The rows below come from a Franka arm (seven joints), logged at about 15 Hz.
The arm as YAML. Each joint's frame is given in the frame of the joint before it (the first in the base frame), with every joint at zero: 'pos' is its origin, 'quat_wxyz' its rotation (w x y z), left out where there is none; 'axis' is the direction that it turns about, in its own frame. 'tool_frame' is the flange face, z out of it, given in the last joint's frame.
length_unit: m
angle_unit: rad
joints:
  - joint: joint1
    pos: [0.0, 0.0, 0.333]
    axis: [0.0, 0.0, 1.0]
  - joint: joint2
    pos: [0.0, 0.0, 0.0]
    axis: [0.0, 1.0, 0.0]
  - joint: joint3
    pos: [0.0, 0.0, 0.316]
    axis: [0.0, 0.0, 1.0]
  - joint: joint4
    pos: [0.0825, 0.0, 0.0]
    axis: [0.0, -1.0, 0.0]
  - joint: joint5
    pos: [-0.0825, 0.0, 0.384]
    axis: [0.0, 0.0, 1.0]
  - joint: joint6
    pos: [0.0, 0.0, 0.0]
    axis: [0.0, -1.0, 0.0]
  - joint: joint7
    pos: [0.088, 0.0, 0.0]
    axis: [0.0, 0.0, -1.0]
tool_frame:
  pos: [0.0, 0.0, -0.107]
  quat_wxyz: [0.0, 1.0, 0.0, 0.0]
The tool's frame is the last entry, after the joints.
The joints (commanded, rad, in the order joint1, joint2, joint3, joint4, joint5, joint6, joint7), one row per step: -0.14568, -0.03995, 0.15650, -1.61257, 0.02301, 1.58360, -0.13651; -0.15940, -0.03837, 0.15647, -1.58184, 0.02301, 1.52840, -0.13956; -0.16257, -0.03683, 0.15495, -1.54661, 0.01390, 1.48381, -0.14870; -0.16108, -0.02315, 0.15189, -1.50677, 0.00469, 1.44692, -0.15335; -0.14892, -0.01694, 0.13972, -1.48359, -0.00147, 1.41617, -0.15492; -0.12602, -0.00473, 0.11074, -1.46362, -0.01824, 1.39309, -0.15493; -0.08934, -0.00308, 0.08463, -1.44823, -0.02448, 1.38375, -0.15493
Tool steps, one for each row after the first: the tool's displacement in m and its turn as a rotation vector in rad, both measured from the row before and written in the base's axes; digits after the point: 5 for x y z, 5 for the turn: -0.00475, -0.00736, 0.00878, 0.00014, 0.02597, -0.00958; -0.00405, -0.00347, 0.01176, -0.00859, 0.01080, 0.00482; 0.00021, -0.00250, 0.00805, -0.00679, 0.01059, 0.00276; -0.00161, -0.00106, 0.00479, -0.00480, 0.01372, 0.00100; 0.00107, -0.00588, 0.00077, -0.01462, 0.01536, -0.00811; -0.00067, 0.00480, 0.00535, -0.00595, -0.00436, 0.00964
